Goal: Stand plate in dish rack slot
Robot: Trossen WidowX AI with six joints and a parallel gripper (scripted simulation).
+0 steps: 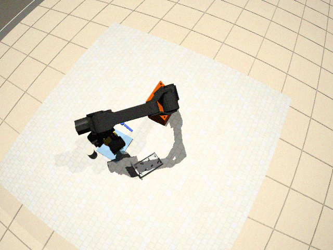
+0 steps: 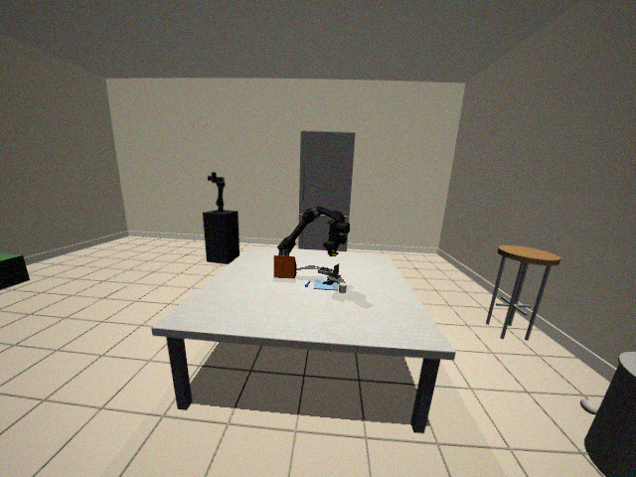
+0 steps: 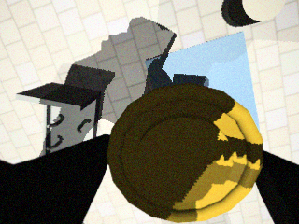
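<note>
Right now the grey dish rack is 40 mm behind my gripper tip, 150 mm to the left of it and 170 mm below it. Also, from my gripper tip: cream cup: 80 mm ahead, 110 mm to the right, 170 mm below; light blue mat: 30 mm behind, 50 mm to the right, 190 mm below; yellow plate: 10 mm above.
</note>
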